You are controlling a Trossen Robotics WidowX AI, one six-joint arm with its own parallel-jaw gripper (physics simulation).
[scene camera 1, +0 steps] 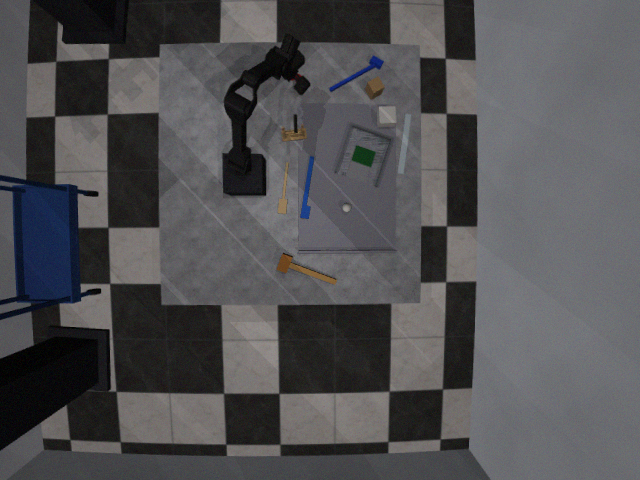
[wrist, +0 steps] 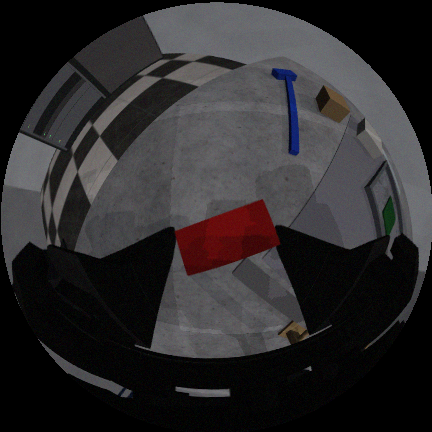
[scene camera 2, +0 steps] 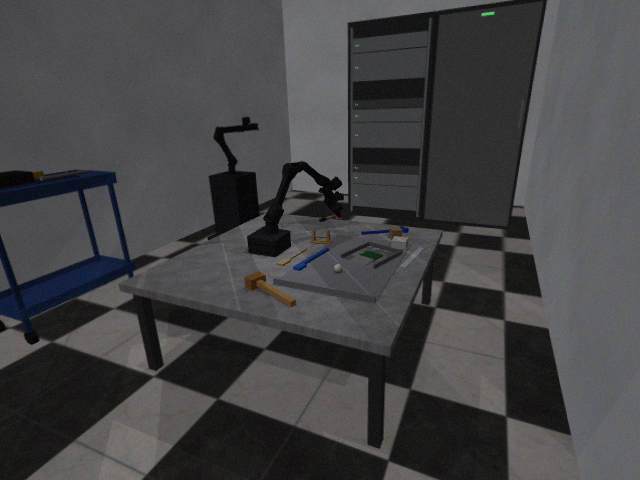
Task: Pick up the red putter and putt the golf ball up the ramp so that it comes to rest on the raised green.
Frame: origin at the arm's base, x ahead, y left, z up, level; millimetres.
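Seen in the pictures: gripper, fingertip midpoint: (scene camera 1: 296,76) (wrist: 225,232) (scene camera 2: 337,215); arm's base, link origin: (scene camera 1: 243,167) (scene camera 2: 271,232).
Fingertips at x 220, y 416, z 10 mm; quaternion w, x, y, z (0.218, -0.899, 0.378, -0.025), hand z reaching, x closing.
Offsets run from my fingertips to a thing's top centre. Level surfaces: height alone.
My gripper (scene camera 1: 300,82) (scene camera 2: 334,210) (wrist: 225,232) is shut on the red putter's red grip block (wrist: 227,235), a speck of which shows in the top view (scene camera 1: 297,77). It hangs above the back of the table, left of the grey ramp board {106 mm down} (scene camera 1: 347,233) (scene camera 2: 347,286). The putter's thin shaft is hard to make out. The white golf ball {261 mm ahead, 566 mm right, 63 mm down} (scene camera 1: 346,208) (scene camera 2: 337,268) rests on the low front part of the board. The raised green {335 mm ahead, 310 mm right, 100 mm down} (scene camera 1: 363,155) (scene camera 2: 371,254) (wrist: 388,215) sits inside a grey walled frame farther back.
A small wooden rack {8 mm back, 222 mm right, 33 mm down} (scene camera 1: 293,134) (scene camera 2: 321,236) stands below the gripper. A blue putter {77 mm ahead, 477 mm right, 92 mm down} (scene camera 1: 307,187) (scene camera 2: 310,258), a tan putter {43 mm back, 482 mm right, 99 mm down} (scene camera 1: 284,188) and a wooden mallet {88 mm ahead, 883 mm right, 57 mm down} (scene camera 1: 306,270) (scene camera 2: 270,288) lie nearby. Another blue putter {278 mm ahead, 93 mm left, 83 mm down} (scene camera 1: 356,73) (wrist: 292,112), a wooden cube {371 mm ahead, 16 mm left, 49 mm down} (scene camera 1: 374,88) and a white cube {434 mm ahead, 118 mm right, 61 mm down} (scene camera 1: 387,115) lie at the back.
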